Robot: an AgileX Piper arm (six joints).
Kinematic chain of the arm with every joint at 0, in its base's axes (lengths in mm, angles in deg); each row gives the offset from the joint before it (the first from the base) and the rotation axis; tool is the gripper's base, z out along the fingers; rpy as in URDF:
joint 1: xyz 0 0 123 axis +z
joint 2: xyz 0 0 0 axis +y
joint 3: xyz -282.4 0 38.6 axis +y
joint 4: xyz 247.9 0 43.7 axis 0.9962 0 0.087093
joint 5: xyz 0 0 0 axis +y
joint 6: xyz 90.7 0 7.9 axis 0.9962 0 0.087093
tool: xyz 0 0 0 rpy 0 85 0
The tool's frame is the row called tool.
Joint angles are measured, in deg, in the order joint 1, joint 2, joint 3, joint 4, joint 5, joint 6. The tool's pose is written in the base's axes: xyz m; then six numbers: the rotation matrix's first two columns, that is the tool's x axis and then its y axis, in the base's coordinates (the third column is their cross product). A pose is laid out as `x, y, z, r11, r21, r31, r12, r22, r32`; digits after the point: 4 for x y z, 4 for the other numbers.
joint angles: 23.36, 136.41, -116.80, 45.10, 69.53, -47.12
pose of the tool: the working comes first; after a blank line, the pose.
Where each joint sits with the arm in this pose, in the base's axes (m; each line is computed from the numbers above, not from the rounded line before):
joint 1: 0.0000 0.0000 0.1230
joint 2: 0.0000 0.0000 0.1230
joint 3: 0.2122 0.0917 0.2898
joint 4: 0.4401 0.1901 0.2477
joint 5: 0.4401 0.1901 0.2477
joint 6: 0.4304 0.2517 0.1814
the tool: 0.4304 0.2517 0.1814

0.4304, 0.2517, 0.1814, -0.5872, -0.6334, -0.5040, -0.8025, 0.3743, 0.4646
